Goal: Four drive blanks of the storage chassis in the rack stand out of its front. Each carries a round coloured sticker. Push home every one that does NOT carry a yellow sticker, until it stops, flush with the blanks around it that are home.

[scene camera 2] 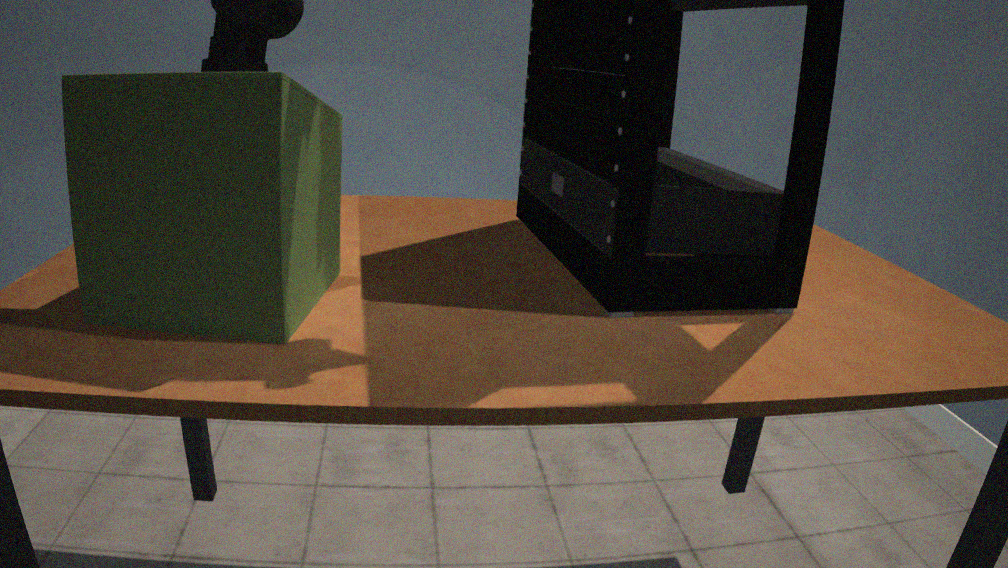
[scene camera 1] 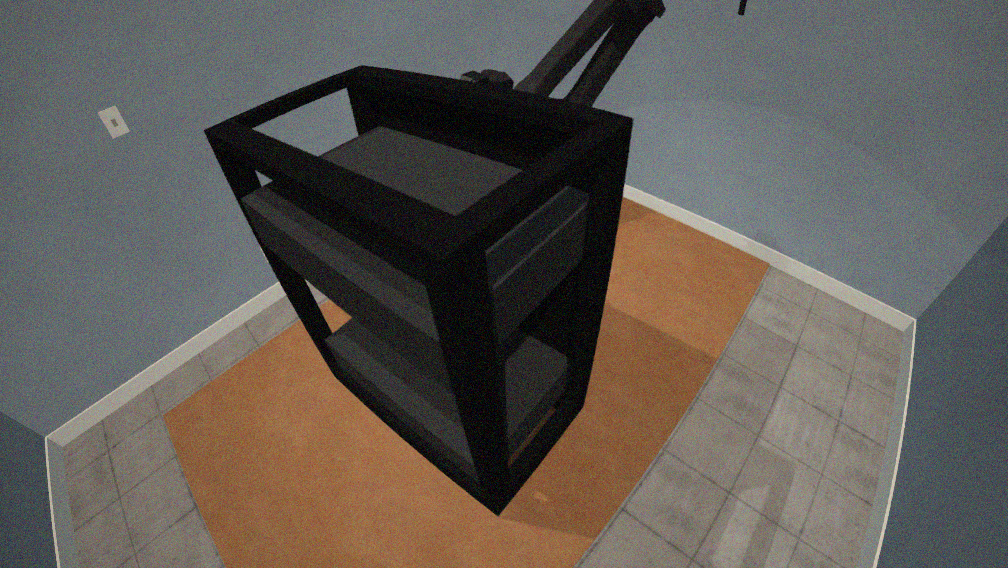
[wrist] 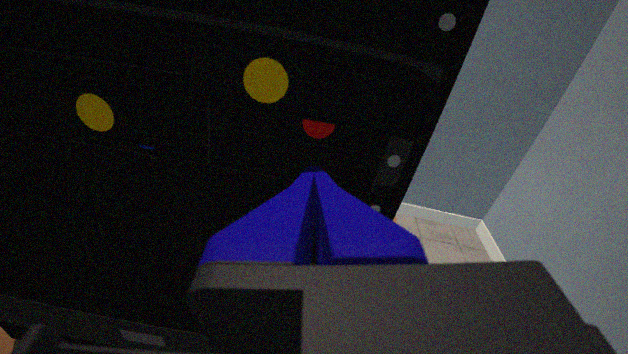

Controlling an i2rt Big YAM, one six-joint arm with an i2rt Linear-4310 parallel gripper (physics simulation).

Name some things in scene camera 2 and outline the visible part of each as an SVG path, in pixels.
A rack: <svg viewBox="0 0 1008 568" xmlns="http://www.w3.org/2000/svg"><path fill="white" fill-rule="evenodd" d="M532 0L516 214L519 221L527 226L604 307L604 311L610 318L633 318L634 312L770 309L776 314L793 313L794 308L797 308L822 176L835 86L844 0ZM645 253L693 254L694 256L645 255ZM808 5L797 103L784 191L670 149L683 12Z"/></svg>
